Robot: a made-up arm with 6 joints.
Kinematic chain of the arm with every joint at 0, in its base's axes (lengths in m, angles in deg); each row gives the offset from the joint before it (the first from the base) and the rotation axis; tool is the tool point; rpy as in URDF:
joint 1: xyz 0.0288 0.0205 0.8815 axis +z
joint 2: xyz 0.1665 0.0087 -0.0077 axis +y
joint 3: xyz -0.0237 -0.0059 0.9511 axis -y
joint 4: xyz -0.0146 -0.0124 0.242 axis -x
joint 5: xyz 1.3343 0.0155 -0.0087 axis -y
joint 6: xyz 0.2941 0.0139 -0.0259 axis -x
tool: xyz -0.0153 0.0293 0.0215 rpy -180 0 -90
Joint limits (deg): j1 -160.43..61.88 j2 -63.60..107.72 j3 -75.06..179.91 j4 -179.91..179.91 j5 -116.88..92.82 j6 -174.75..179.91
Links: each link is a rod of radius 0.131 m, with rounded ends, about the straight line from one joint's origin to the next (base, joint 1, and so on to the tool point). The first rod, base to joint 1, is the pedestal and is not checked.
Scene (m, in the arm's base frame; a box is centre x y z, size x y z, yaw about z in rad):
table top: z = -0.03
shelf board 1: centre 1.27 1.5 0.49 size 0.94 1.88 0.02 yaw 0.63
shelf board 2: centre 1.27 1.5 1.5 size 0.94 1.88 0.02 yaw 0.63
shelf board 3: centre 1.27 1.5 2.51 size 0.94 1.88 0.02 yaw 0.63
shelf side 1: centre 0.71 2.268 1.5 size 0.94 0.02 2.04 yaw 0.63
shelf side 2: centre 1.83 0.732 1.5 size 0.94 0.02 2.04 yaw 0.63
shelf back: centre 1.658 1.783 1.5 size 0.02 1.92 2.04 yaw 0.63
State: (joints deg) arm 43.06 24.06 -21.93 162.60 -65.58 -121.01
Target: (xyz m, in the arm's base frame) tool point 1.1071 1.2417 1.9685
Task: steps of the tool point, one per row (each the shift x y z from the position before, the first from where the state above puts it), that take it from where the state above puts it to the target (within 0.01 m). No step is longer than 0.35 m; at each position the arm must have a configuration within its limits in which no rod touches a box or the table.
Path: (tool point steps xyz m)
1: -0.1861 -0.1116 0.0586
2: -0.1864 -0.1287 0.0197
3: -0.1802 -0.1402 -0.0195
4: -0.1686 -0.1453 -0.0588
5: 0.0135 0.1213 0.2770
6: -0.0395 0.0632 0.3046
7: -0.0848 -0.0073 0.3129
8: 0.1418 0.1220 0.0327
9: 0.1603 0.1183 0.0006
10: 0.1758 0.1082 -0.0334

